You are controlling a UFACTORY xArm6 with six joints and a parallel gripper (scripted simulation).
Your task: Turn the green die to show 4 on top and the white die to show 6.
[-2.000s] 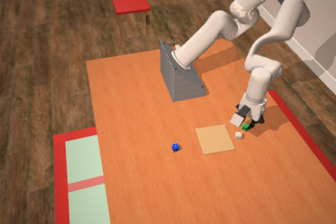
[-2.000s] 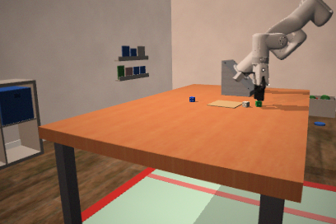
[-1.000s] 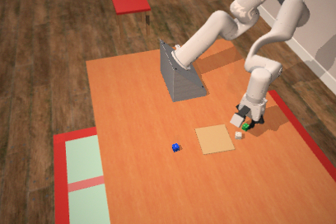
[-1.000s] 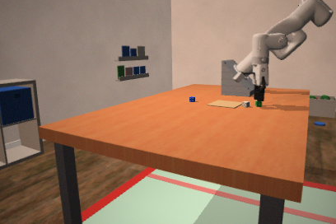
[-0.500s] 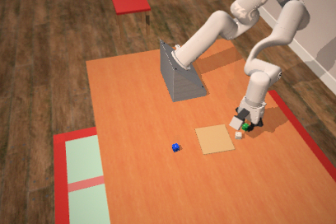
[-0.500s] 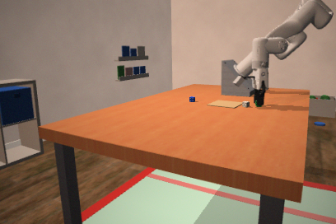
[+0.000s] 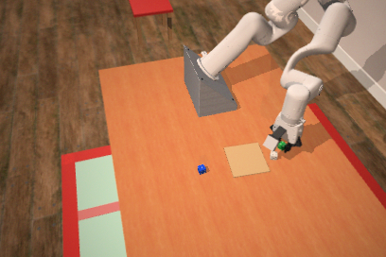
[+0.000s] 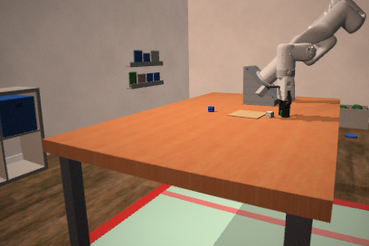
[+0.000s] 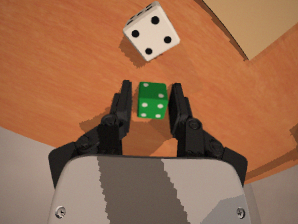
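The green die is 1 cm below my hand. From my hand the other things lie so: tan mat (16 cm to the right, 2 cm below, 1 cm behind); blue die (34 cm to the right, 3 cm behind, 1 cm below); white die (6 cm to the right, 3 cm ahead, 1 cm below).
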